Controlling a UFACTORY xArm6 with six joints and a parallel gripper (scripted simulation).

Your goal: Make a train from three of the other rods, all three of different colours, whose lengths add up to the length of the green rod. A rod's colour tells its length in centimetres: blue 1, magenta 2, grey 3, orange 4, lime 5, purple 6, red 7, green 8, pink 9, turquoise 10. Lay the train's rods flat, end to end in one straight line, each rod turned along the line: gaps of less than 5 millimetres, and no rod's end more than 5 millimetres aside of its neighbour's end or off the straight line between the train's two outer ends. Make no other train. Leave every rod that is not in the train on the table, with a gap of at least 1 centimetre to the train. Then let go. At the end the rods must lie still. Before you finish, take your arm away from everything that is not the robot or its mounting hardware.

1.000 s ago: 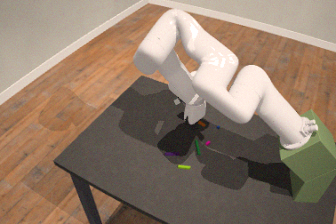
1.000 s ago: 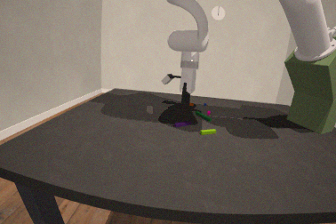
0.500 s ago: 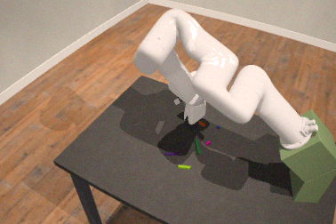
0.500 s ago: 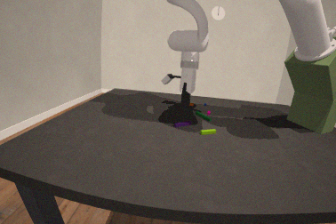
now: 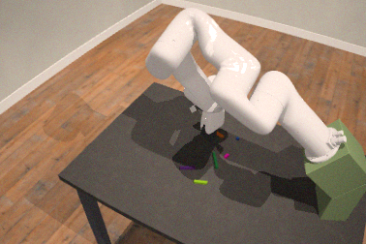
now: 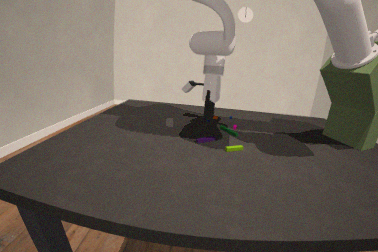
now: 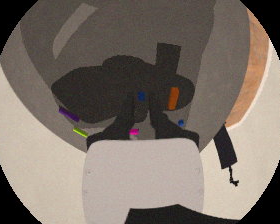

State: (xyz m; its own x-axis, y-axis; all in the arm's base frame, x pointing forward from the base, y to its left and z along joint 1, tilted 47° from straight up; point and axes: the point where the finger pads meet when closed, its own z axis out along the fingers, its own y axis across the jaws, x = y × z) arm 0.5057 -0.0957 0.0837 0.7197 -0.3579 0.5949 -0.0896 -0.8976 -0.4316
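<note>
My hand is 5 cm to the left of the orange rod, 3 cm above it and 1 cm past it. From my hand the other things lie so: purple rod 18 cm to the left, 3 cm below, 2 cm behind; green rod 8 cm to the left, 8 cm behind, 3 cm below; magenta rod 10 cm behind, 4 cm to the left, 3 cm below.
</note>
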